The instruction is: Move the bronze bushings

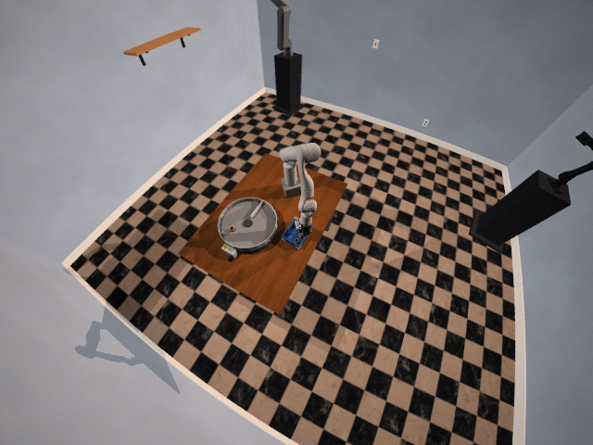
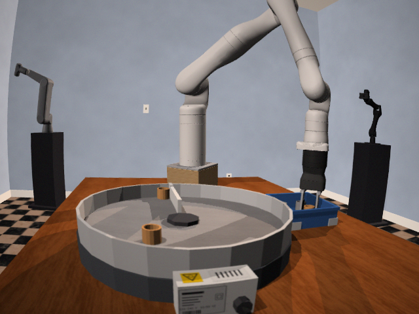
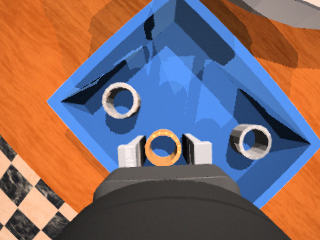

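Now: hand 1 cm short of the blue crate and 3 cm to the left of it. From my hand the other things lie so: grey disc: 17 cm ahead, 35 cm to the right, 2 cm above.
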